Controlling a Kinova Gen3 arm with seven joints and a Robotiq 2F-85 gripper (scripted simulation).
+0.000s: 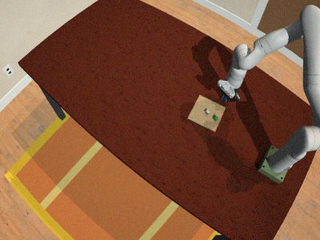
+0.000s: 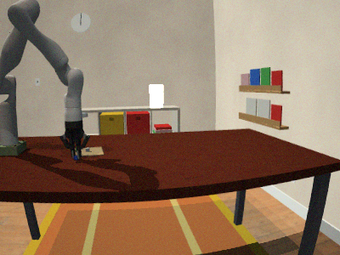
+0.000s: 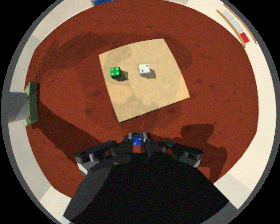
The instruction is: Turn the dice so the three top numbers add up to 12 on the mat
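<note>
My hand is 10 mm above the blue die. Also, from my hand: white die: 120 mm to the left, 20 mm ahead, 10 mm below; green die: 120 mm to the left, 30 mm behind, 10 mm below; tan mat: 120 mm to the left, 20 mm below, 20 mm ahead.
</note>
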